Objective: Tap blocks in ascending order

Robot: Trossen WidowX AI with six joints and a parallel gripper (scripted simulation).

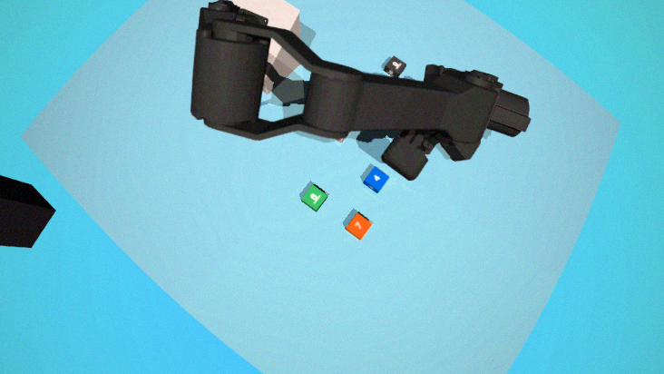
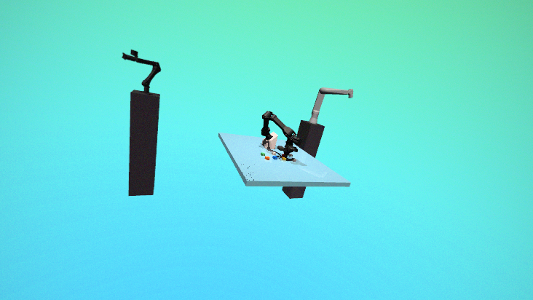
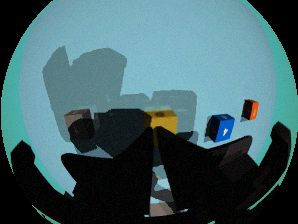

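Now: gripper tip 1 cm to the left of the yellow block and 1 cm above it. Round my gripper tip: red block (9 cm behind, 4 cm to the left, 1 cm below); blue block (2 cm behind, 10 cm to the right, 1 cm below); grey block (1 cm ahead, 9 cm to the left, 1 cm below).
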